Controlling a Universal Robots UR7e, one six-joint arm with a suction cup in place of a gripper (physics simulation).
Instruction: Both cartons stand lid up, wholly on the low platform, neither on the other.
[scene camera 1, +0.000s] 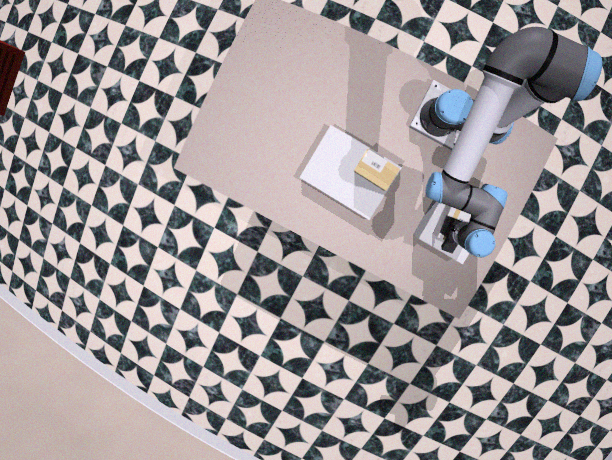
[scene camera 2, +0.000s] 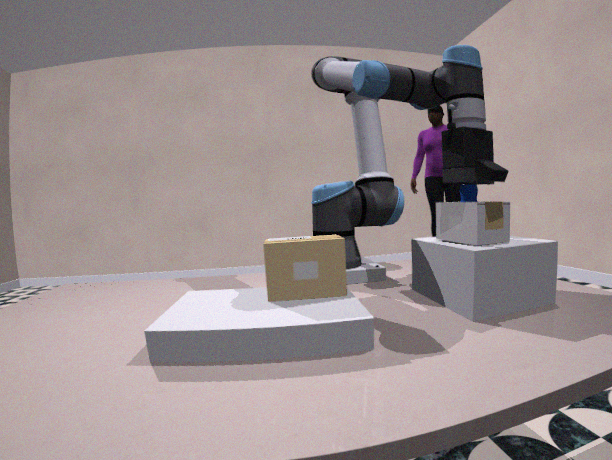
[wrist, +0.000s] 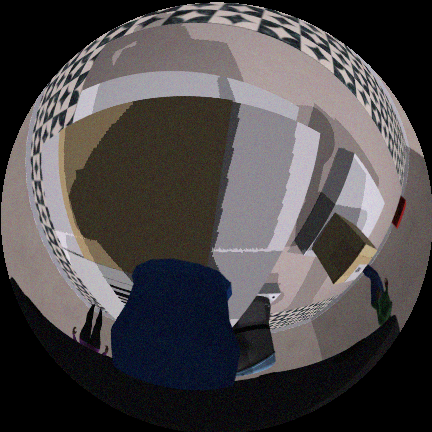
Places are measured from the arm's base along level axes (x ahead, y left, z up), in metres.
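Where they show: hand, its tool point: (scene camera 2: 468, 208) (wrist: 184, 267); arm's base, origin of its link: (scene camera 1: 438, 117).
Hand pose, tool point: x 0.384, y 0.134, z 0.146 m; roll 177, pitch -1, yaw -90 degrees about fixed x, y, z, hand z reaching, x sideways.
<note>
Things, the pixels of their top centre, and the offset from my tool point.
- tan carton, centre of its top: (scene camera 2: 302, 238) (wrist: 359, 265) (scene camera 1: 377, 169) dx -0.103, dy -0.306, dz -0.038 m
- low white platform, centre of its top: (scene camera 2: 261, 303) (wrist: 358, 223) (scene camera 1: 350, 172) dx -0.069, dy -0.397, dz -0.139 m
- grey carton with a tan band, centre of its top: (wrist: 144, 303) (scene camera 2: 470, 200) (scene camera 1: 456, 224) dx -0.009, dy +0.016, dz +0.015 m
A tan carton (scene camera 1: 376, 170) (scene camera 2: 304, 266) (wrist: 342, 247) stands upright with its label lid up on the low white platform (scene camera 1: 328, 165) (scene camera 2: 222, 317), near the platform's back right corner. A grey carton with a tan band (scene camera 2: 469, 223) (wrist: 160, 173) stands on the tall grey pedestal (scene camera 2: 494, 277) (scene camera 1: 432, 232). My blue suction cup (scene camera 2: 468, 193) (wrist: 177, 322) points straight down and presses on the top of this grey carton. The carton still rests on the pedestal. In the overhead view my wrist hides most of it.
The arm's base (scene camera 1: 435, 116) stands behind the platform and pedestal. A person in a purple top (scene camera 2: 432, 153) stands behind the pedestal by the far wall. The table edge runs close in front of the pedestal.
</note>
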